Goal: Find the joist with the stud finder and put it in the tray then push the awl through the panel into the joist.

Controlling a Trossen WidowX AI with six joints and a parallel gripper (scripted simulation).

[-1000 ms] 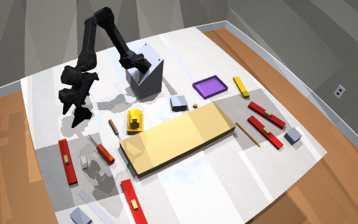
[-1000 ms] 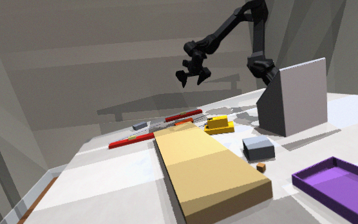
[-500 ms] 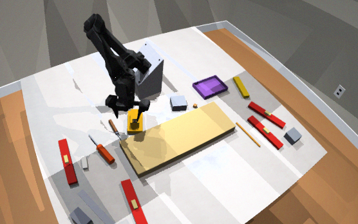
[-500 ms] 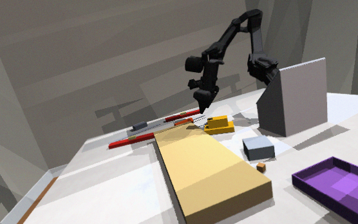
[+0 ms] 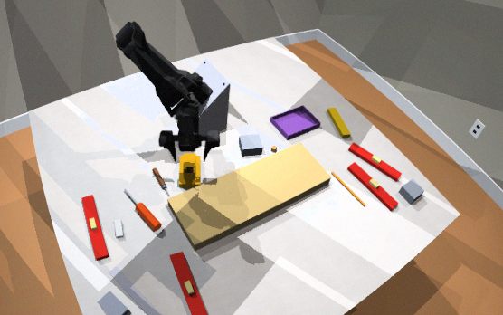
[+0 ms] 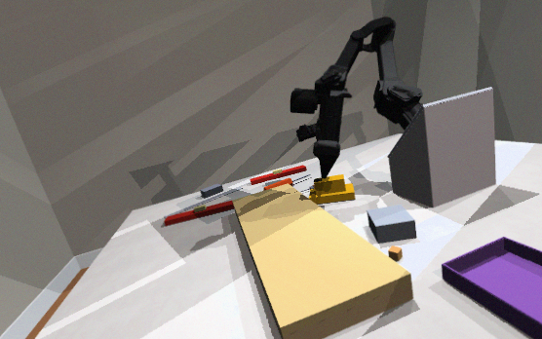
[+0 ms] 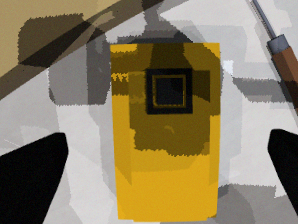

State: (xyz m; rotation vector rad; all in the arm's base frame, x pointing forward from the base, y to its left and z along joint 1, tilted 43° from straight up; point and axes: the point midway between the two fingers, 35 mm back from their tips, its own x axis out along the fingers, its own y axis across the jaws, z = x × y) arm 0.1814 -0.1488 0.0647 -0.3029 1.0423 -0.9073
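The yellow stud finder is 3 cm below my gripper tip. From my gripper tip the other things lie so: small brown cube 32 cm to the left, 7 cm below, 5 cm ahead; awl 10 cm to the right, 7 cm below, 1 cm behind; orange-handled screwdriver 21 cm to the right, 6 cm below, 2 cm ahead.
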